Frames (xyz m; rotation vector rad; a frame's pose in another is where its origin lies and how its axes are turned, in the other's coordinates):
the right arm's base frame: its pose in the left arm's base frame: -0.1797 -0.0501 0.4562 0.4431 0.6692 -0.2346
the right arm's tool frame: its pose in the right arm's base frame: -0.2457 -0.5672 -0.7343 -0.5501 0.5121 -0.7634
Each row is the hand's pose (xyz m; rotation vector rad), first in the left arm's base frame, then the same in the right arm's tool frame.
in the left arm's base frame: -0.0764 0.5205 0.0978 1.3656 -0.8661 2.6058
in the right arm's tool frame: -0.4920 0.6774 0.7899 0.2692 0.5401 -2.1046
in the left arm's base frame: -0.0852 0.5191 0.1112 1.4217 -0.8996 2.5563
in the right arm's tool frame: -0.5026 0.6666 0.7845 0.2036 0.5456 -2.1030
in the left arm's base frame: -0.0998 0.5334 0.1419 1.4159 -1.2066 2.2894
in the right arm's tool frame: -0.5368 0.6569 0.7748 -0.0150 0.7930 -2.0005
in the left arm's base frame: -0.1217 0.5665 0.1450 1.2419 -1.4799 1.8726
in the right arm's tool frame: -0.5609 0.6758 0.7494 -0.2490 1.2226 -1.8763
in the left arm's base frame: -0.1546 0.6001 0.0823 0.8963 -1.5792 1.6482
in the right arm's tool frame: -0.5339 0.7296 0.6993 -0.2277 1.6349 -1.7456
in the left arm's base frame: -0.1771 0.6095 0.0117 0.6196 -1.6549 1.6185
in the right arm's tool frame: -0.4852 0.7715 0.6612 -0.0796 1.8323 -1.5920
